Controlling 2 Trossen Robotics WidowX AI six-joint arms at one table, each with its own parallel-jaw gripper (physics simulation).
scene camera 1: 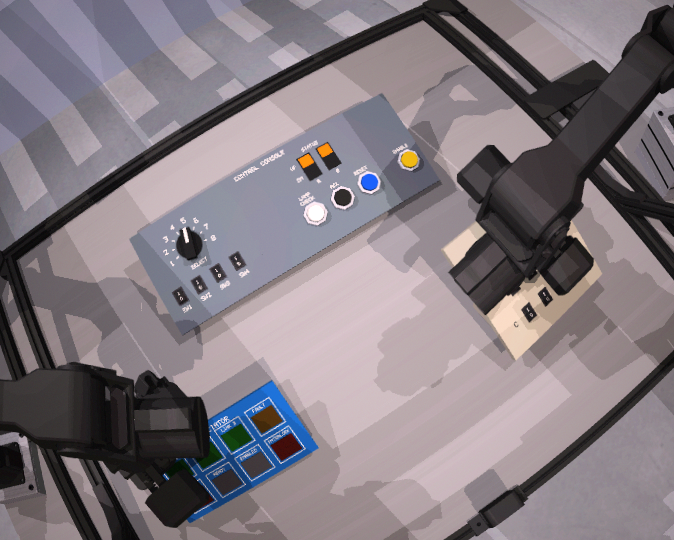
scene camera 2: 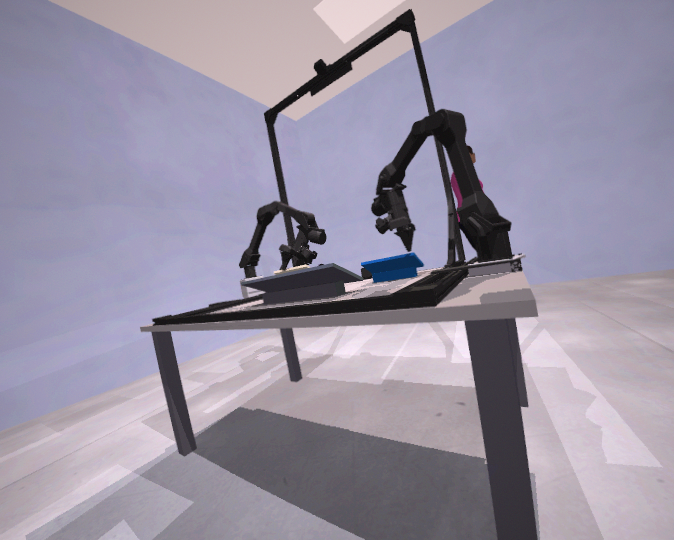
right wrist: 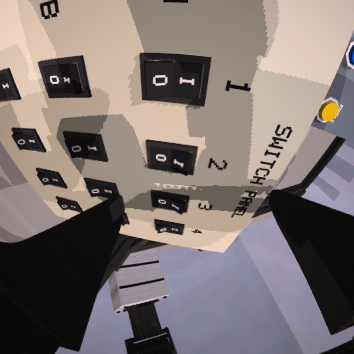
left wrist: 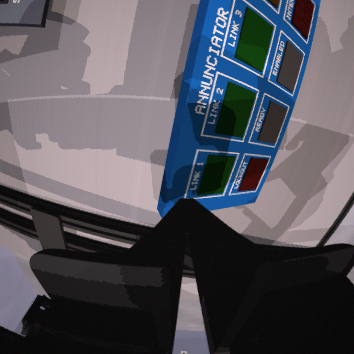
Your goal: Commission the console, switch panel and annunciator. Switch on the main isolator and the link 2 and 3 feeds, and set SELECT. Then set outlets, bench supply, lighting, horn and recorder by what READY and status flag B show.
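Where they show: left gripper, fingertip midpoint: [scene camera 1: 156, 462] [scene camera 2: 409, 251] [left wrist: 185, 204]; right gripper, fingertip midpoint: [right wrist: 197, 199]; left arm's base, link origin: [scene camera 1: 5, 466] [scene camera 2: 496, 259]; right arm's base, link origin: [scene camera 2: 251, 278] [right wrist: 139, 304].
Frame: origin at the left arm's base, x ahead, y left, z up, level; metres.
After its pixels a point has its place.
The grey control console [scene camera 1: 264, 219] @(x 0.491, y 0.216, z 0.037 m) [scene camera 2: 315, 275] @(x 0.404, y 0.234, z 0.043 m) has its SELECT knob [scene camera 1: 189, 244] @(x 0.388, y 0.203, z 0.063 m) pointing about at 5. Status flags A [scene camera 1: 309, 166] @(x 0.569, y 0.265, z 0.050 m) and B [scene camera 1: 329, 155] @(x 0.600, y 0.273, z 0.050 m) both show orange in their upper halves. The cream switch panel [scene camera 1: 509, 337] @(x 0.730, y -0.043, z 0.023 m) [right wrist: 295, 45] carries rows of black rockers; their exact tilts are hard to tell. The blue annunciator [scene camera 1: 273, 388] @(x 0.440, y -0.011, z 0.051 m) [scene camera 2: 393, 262] @(x 0.336, y -0.051, z 0.034 m) [left wrist: 180, 145] @(x 0.303, y -0.044, z 0.053 m) shows dark green LINK tiles and a grey READY tile [left wrist: 272, 121] @(x 0.345, y -0.099, z 0.021 m). My left gripper [left wrist: 185, 204] @(x 0.274, y -0.063, z 0.060 m) [scene camera 2: 409, 248] @(x 0.274, y -0.063, z 0.060 m) is shut and empty above the annunciator's LINK 1 end. My right gripper [right wrist: 197, 199] @(x 0.795, y 0.083, z 0.071 m) is open and empty over the switch panel.
Console buttons are white [scene camera 1: 315, 213] @(x 0.556, y 0.201, z 0.035 m), black [scene camera 1: 342, 196] @(x 0.597, y 0.213, z 0.035 m), blue [scene camera 1: 369, 182] @(x 0.638, y 0.221, z 0.035 m) and yellow [scene camera 1: 409, 159] @(x 0.702, y 0.237, z 0.035 m) [right wrist: 329, 111] @(x 0.703, y 0.237, z 0.035 m). Small switches SW1 [scene camera 1: 180, 296] @(x 0.353, y 0.154, z 0.027 m) to SW4 [scene camera 1: 237, 261] @(x 0.440, y 0.176, z 0.027 m) sit below the knob. A black frame [scene camera 1: 225, 118] @(x 0.474, y 0.464, z -0.023 m) borders the table. The right arm covers much of the switch panel in scene camera 1.
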